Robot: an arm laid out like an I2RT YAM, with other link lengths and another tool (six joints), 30 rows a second.
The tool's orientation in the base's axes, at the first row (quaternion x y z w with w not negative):
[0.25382 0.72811 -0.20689 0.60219]
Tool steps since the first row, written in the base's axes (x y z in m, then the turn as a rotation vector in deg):
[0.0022 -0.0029 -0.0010 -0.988 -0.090 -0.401]
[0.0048 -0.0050 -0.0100 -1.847 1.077 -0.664]
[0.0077 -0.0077 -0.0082 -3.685 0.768 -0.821]
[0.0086 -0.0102 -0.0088 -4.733 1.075 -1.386]
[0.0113 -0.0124 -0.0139 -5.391 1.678 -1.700]
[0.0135 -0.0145 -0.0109 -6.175 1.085 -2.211]
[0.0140 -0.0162 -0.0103 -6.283 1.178 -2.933]
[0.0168 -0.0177 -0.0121 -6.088 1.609 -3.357]
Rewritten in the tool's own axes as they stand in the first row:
[0.0003 -0.0009 0.0036 0.527 -0.684 -0.632]
[0.0085 -0.0010 0.0086 1.051 -0.300 -1.954]
[0.0060 -0.0013 0.0122 1.436 -1.681 -3.155]
[0.0062 -0.0027 0.0145 2.181 -2.090 -4.044]
[0.0105 -0.0028 0.0189 2.658 -2.025 -4.858]
[0.0070 -0.0031 0.0213 3.203 -2.978 -5.007]
[0.0061 -0.0041 0.0226 3.939 -2.975 -5.010]
[0.0073 -0.0036 0.0260 4.378 -2.518 -5.041]

